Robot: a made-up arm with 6 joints.
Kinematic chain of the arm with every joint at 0, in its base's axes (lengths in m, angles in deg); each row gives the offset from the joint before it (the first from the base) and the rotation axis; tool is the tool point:
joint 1: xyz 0 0 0.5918 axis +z
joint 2: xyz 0 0 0 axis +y
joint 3: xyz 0 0 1.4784 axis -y
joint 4: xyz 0 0 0 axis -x
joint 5: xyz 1.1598 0 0 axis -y
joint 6: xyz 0 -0.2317 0 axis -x
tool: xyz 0 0 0
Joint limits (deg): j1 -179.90..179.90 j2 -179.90..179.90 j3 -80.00..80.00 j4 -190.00..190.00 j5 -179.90..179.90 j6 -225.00..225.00
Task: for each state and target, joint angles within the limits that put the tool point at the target. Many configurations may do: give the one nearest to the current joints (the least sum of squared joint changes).
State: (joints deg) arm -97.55 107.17 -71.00 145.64 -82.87 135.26
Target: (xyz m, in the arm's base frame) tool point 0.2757 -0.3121 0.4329
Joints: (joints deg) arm -82.25 85.63 -80.00 184.16 -82.87 135.26
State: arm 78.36 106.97 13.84 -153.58 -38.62 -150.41
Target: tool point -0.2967 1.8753 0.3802
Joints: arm 92.72 58.59 6.19 -153.42 -38.62 -150.41
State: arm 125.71 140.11 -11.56 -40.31 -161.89 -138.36
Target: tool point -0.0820 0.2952 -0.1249
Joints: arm 135.83 107.86 -50.70 -48.14 -161.89 -138.36
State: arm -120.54 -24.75 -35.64 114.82 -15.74 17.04
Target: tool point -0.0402 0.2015 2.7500
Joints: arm -89.30 -36.47 7.46 80.63 -15.74 17.04
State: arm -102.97 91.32 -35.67 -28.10 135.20 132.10
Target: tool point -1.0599 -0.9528 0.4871
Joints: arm -129.46 46.86 -22.11 -23.37 135.20 132.10
